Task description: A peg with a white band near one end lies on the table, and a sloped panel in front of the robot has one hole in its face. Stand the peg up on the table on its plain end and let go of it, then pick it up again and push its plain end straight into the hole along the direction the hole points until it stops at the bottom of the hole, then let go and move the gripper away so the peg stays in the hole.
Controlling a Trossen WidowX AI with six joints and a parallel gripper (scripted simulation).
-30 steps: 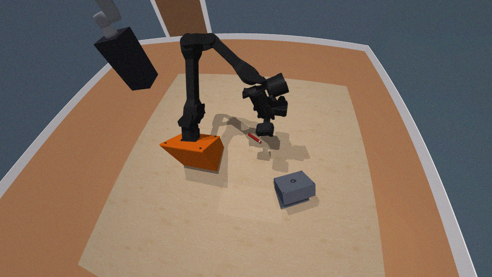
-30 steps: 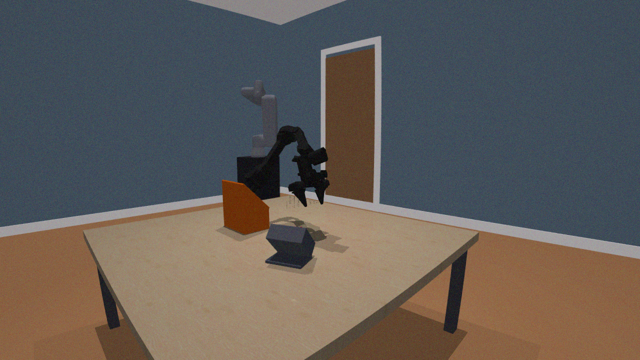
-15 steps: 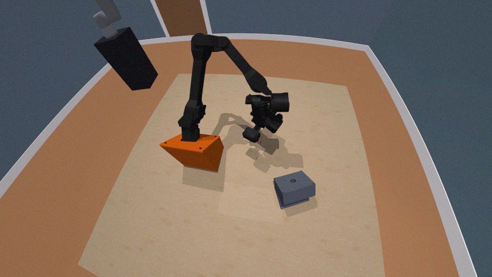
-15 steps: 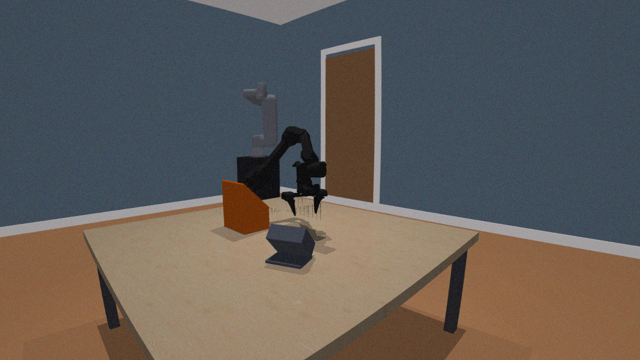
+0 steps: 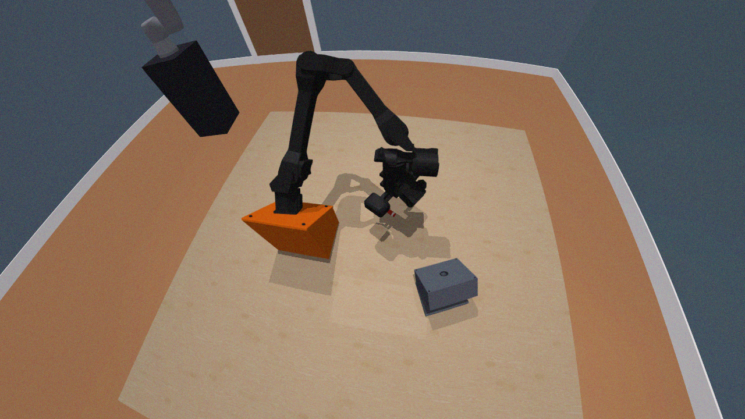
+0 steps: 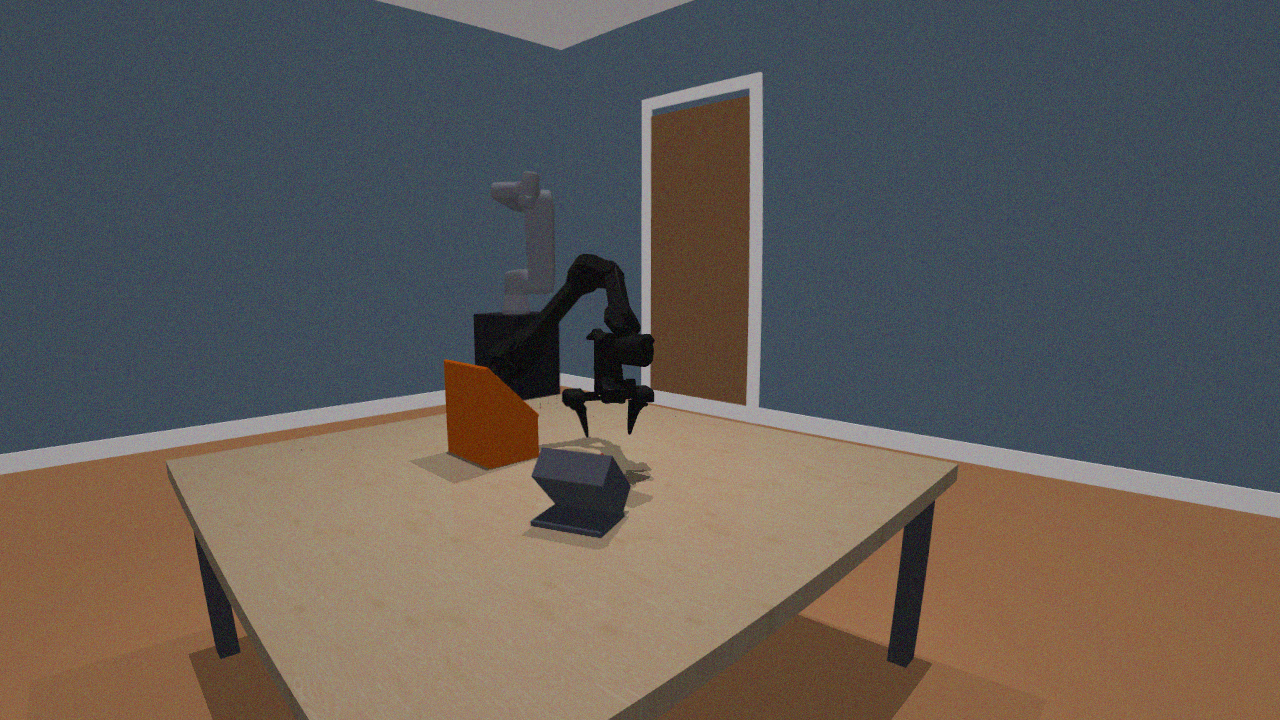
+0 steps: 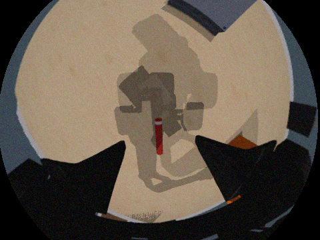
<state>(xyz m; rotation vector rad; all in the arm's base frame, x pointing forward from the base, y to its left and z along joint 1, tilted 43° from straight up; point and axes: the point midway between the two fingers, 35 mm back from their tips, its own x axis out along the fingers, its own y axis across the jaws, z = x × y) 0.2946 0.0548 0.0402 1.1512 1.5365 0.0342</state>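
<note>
My gripper tip is now 1 cm past the red peg, 1 cm to the right of it and 7 cm above it. The rest, counted from my gripper tip: grey sloped panel 13 cm ahead, 24 cm to the right, 1 cm below.
</note>
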